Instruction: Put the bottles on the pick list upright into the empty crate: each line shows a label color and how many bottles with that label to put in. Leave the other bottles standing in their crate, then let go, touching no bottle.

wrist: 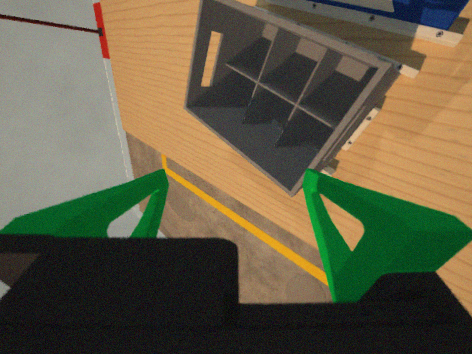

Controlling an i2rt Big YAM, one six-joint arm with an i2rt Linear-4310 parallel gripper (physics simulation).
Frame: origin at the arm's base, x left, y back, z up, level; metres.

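Seen in the pictures: gripper, fingertip midpoint: point(235, 176).
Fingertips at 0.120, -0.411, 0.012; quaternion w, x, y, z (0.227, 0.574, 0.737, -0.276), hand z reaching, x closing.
A point is followed by its place in that frame, as x, y, z.
The grey crate point(196, 87) @(0.141, -0.660, -0.156) stands on the wooden table in the upper middle of the wrist view, turned at an angle. Thin dividers split it into several compartments, and no bottle shows in them. A small part of the blue crate point(440, 14) @(-0.029, -0.375, -0.232) shows at the top right edge; its inside and any bottles in it are out of view. My gripper point(235, 176) @(0.120, -0.411, 0.012) is open with nothing between its green fingers. In the view, its fingertips lie below the grey crate, the right one close to the crate's near corner. The pick list does not show.
The wooden table point(430, 150) @(0.110, -0.281, -0.313) runs under the crates, and its edge crosses the view diagonally. Pale brackets point(361, 129) @(0.117, -0.381, -0.283) lie along the grey crate's right side. Beyond the edge are brown floor with a yellow line point(240, 222) and, at the left, a grey surface point(50, 100) with a red strip point(101, 30).
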